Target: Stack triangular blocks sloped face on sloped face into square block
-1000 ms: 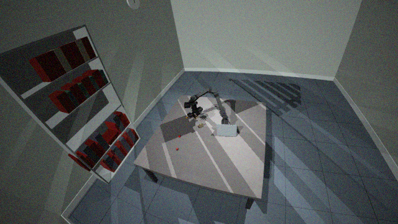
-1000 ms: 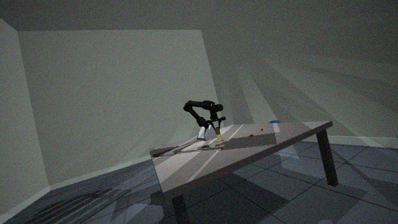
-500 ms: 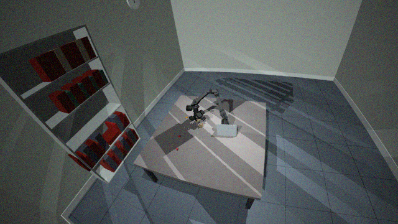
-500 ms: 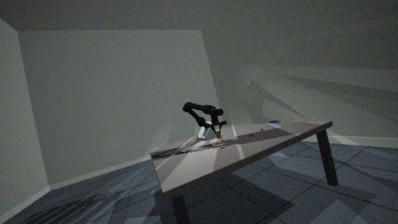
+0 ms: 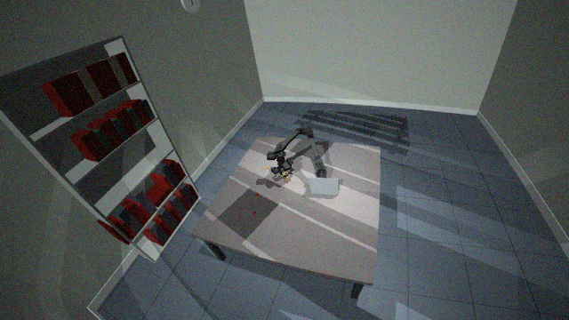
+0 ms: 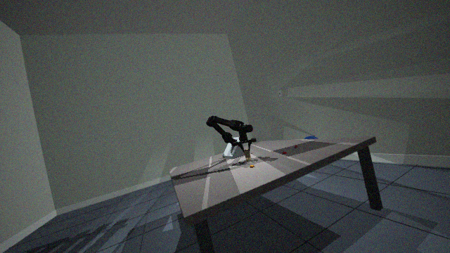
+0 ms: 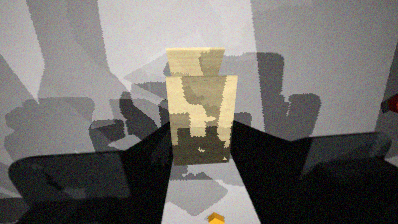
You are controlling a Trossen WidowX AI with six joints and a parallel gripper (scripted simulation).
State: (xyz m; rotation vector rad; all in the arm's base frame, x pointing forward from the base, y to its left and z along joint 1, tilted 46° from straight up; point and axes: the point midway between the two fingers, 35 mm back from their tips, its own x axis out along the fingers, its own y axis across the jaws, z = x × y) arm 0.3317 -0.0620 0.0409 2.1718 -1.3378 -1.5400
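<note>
Now: the tan triangular block 10 mm above my gripper tip. Round my gripper tip: small orange piece 200 mm ahead, 100 mm to the right, 60 mm below.
</note>
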